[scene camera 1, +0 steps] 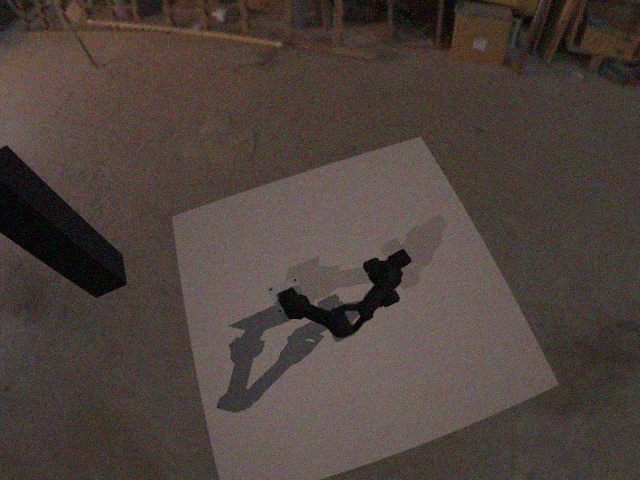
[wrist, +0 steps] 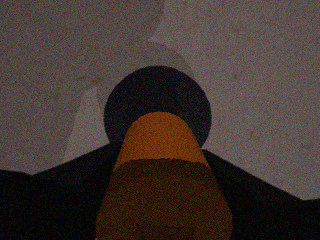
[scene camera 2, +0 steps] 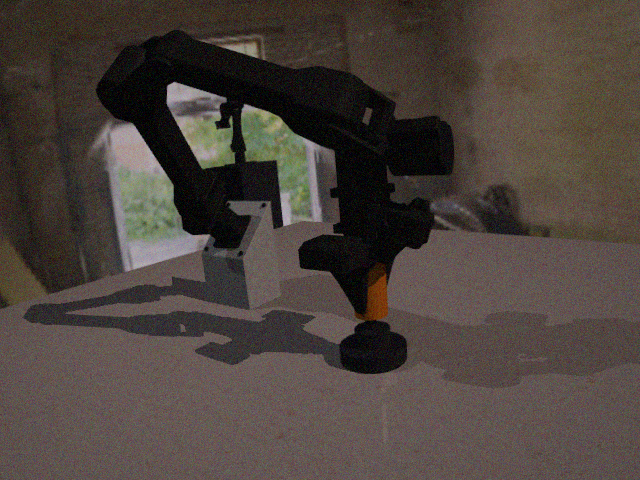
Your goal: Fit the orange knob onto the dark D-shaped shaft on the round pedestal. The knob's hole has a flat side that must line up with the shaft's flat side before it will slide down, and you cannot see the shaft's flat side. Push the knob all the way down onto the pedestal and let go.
Labels:
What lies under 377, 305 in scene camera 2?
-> An orange knob.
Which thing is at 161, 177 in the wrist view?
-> An orange knob.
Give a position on a dark round pedestal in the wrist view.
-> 150, 89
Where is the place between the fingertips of my gripper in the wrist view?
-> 159, 153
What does my gripper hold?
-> An orange knob.

